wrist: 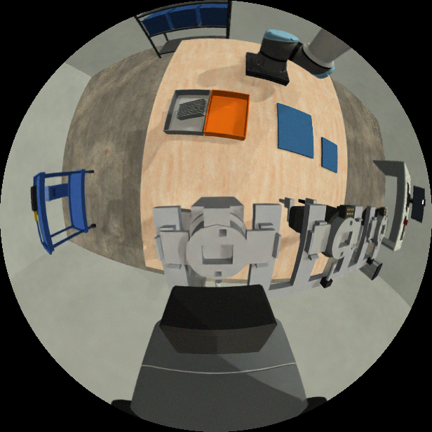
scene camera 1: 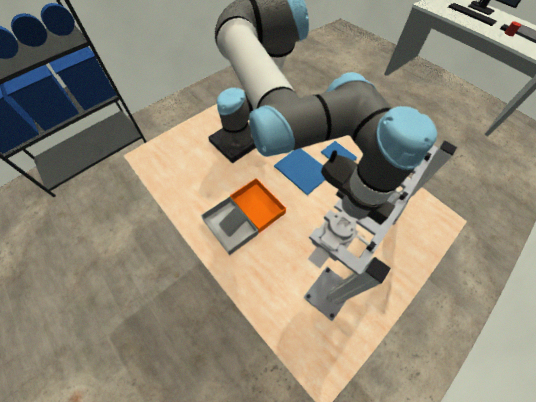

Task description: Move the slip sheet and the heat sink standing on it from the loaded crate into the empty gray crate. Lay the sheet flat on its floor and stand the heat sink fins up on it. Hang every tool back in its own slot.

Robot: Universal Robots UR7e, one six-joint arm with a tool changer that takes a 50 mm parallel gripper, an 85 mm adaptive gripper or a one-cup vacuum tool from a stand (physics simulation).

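Places are measured from the arm's base along level axes (x ahead, y left, z up), in millimetres.
Pixels of known places: arm's base, link origin: (scene camera 1: 237, 137).
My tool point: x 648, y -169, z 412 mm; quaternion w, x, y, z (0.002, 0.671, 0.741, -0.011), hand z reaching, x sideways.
For each thing: its top centre in the pictures, then the offset to it from my tool point. "spot": a spot on its surface instead.
- heat sink, top centre: (scene camera 1: 232, 217) 322 mm back, 119 mm right, 378 mm down
- gray crate, surface spot: (scene camera 1: 216, 236) spot: 315 mm back, 202 mm right, 410 mm down
- orange crate, top centre: (scene camera 1: 257, 201) 321 mm back, 5 mm left, 407 mm down
- gray tool, top centre: (scene camera 1: 340, 225) 3 mm back, 12 mm right, 85 mm down
The heat sink (scene camera 1: 233, 221) (wrist: 191, 108) stands fins up in the gray crate (scene camera 1: 216, 236) (wrist: 185, 133). It is turned at an angle to the walls. I cannot tell the slip sheet apart from the pale crate floor beneath it. The orange crate (scene camera 1: 260, 205) (wrist: 227, 115) is empty and touches the gray crate. My arm's wrist end is above the tool stand and carries no tool. A gray tool (scene camera 1: 342, 226) (wrist: 217, 262) hangs in the stand's near slot, apart from the wrist, with its coupling face bare. Its fingers are hidden, so I cannot tell whether they are open or shut.
The tool stand (scene camera 1: 379, 270) (wrist: 300, 284) also holds a black-bodied tool (wrist: 301, 218) in the middle and another tool (wrist: 383, 227) at the far end. Two blue mats, one large (scene camera 1: 301, 171) (wrist: 295, 131) and one small (scene camera 1: 339, 150) (wrist: 329, 155), lie beyond the orange crate.
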